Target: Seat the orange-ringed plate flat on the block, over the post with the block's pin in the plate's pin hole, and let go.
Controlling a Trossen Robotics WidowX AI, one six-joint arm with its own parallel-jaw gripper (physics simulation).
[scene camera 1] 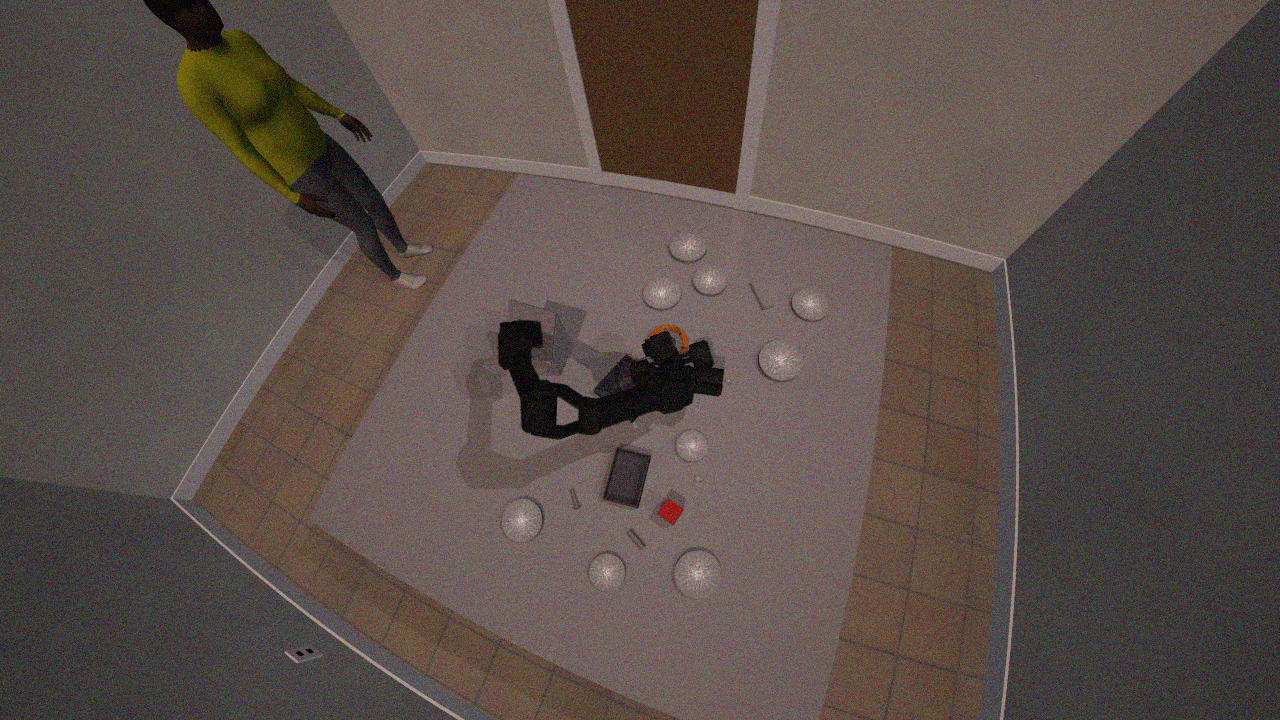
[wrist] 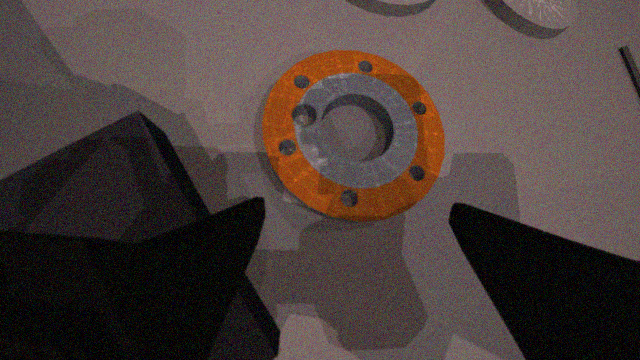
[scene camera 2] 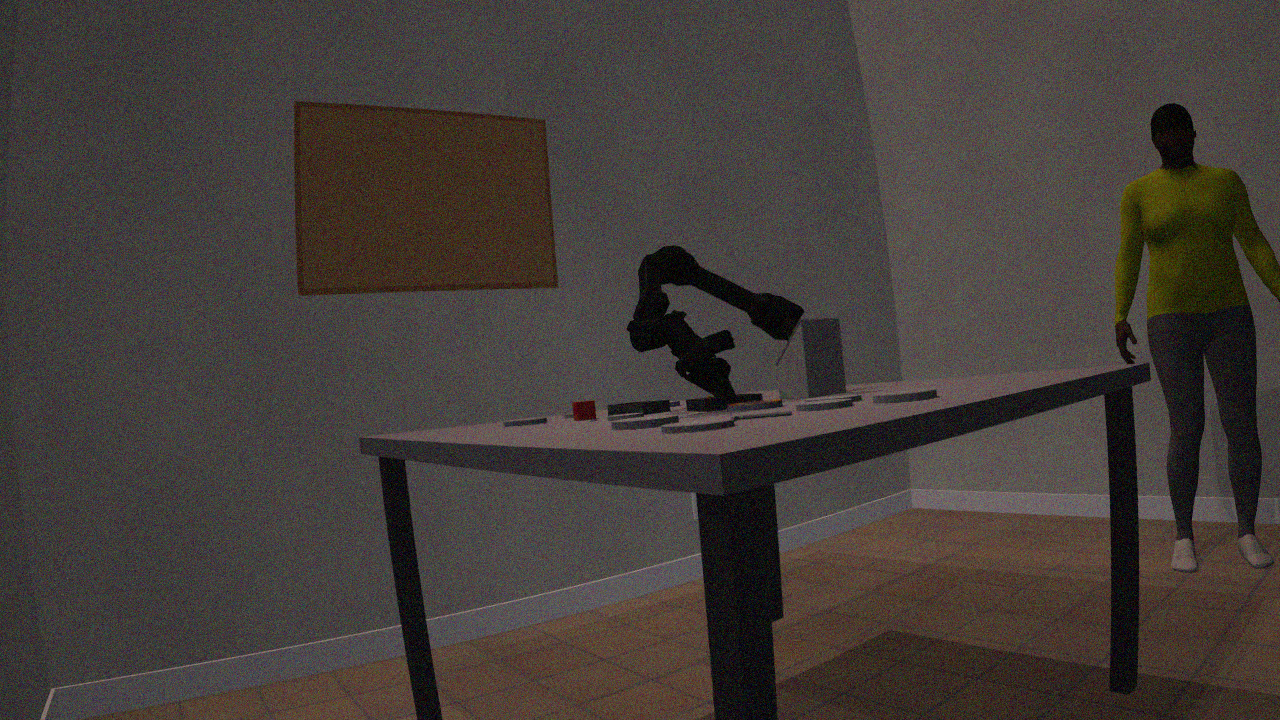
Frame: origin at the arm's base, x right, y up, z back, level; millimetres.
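Seen in the pictures: gripper, between the fingertips: [wrist: 357,209] [scene camera 2: 730,400]; arm's base, origin of its link: [scene camera 1: 530,333] [scene camera 2: 805,342].
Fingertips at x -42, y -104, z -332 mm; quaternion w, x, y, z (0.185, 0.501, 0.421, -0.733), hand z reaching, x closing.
Offsets run from my fingertips to a thing's top centre. Level surfaces: height alone.
The orange-ringed plate {dx -45, dy -8, dz +18 mm} [scene camera 1: 668,327] [scene camera 2: 766,403] [wrist: 431,135] lies flat on the table, with a grey hub, a large centre hole, small holes in the ring and a larger pin hole at the hub's left edge in the wrist view. The dark block {dx +94, dy +18, dz +87 mm} [scene camera 1: 612,376] [scene camera 2: 706,404] [wrist: 95,185] stands to the plate's left in the wrist view, partly covered by a finger. Its post and pin cannot be made out. My gripper [scene camera 2: 729,394] [wrist: 357,209] is open and empty, low at the plate. Its fingertips appear either side of the plate's near edge in the wrist view; the arm hides them from above.
Several pale discs {dx -46, dy -7, dz -271 mm} [scene camera 1: 780,360] {dx -370, dy -7, dz +18 mm} [scene camera 2: 904,395] lie around on the table {dy -20 mm} [scene camera 1: 787,537] [scene camera 2: 554,438]. A dark tray {dx +307, dy +5, dz +42 mm} [scene camera 1: 621,505] [scene camera 2: 638,407] and a red cube {dx +362, dy +20, dz -70 mm} [scene camera 1: 671,511] [scene camera 2: 583,410] are on the arm's other side. A tall grey box [scene camera 2: 823,356] stands behind. Small rods lie about.
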